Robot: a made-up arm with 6 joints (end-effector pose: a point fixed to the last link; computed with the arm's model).
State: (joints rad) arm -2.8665 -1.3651 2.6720 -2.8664 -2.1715 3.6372
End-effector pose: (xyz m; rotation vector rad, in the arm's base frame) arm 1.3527 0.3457 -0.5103 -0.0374 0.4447 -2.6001
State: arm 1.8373 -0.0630 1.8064 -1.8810 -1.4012 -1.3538
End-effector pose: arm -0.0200 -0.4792 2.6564 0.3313 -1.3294 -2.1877
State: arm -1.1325 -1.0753 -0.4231 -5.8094 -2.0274 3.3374
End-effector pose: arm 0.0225 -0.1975 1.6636 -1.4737 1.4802 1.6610
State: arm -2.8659 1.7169 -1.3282 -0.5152 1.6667 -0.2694
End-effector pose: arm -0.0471 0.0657 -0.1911 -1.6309 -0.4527 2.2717
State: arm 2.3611 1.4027 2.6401 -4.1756 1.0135 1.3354
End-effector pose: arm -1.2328 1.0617 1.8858 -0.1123 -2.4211 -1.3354
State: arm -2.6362 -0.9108 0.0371 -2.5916 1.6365 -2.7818
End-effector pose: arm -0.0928 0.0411 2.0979 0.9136 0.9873 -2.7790
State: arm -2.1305 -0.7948 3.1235 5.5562 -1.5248 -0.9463
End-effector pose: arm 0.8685 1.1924 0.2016 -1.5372 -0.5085 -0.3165
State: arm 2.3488 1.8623 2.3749 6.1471 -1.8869 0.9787
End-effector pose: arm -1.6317 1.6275 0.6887 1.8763 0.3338 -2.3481
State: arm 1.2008 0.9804 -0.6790 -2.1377 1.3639 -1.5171
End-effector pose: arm 0.5005 0.9366 -0.3366 1.3952 -0.5654 -0.8872
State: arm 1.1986 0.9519 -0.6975 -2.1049 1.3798 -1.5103
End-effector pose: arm 0.5053 0.9342 -0.3095 1.3977 -0.5475 -0.8552
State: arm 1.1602 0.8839 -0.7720 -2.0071 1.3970 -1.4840
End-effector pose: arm 0.5316 0.8744 -0.2493 1.3691 -0.4974 -0.8041
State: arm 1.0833 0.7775 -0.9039 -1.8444 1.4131 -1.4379
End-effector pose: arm 0.5639 0.7490 -0.1635 1.3062 -0.4146 -0.7393
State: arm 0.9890 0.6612 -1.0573 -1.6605 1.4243 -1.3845
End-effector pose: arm 0.5727 0.5928 -0.0810 1.2274 -0.3181 -0.6807
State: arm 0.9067 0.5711 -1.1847 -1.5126 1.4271 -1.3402
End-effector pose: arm 0.5543 0.4597 -0.0256 1.1586 -0.2352 -0.6472
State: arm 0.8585 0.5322 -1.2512 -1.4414 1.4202 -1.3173
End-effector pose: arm 0.5345 0.3865 -0.0043 1.1175 -0.1891 -0.6478
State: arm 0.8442 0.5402 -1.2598 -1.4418 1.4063 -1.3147
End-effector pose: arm 0.5298 0.3678 -0.0089 1.1019 -0.1808 -0.6749
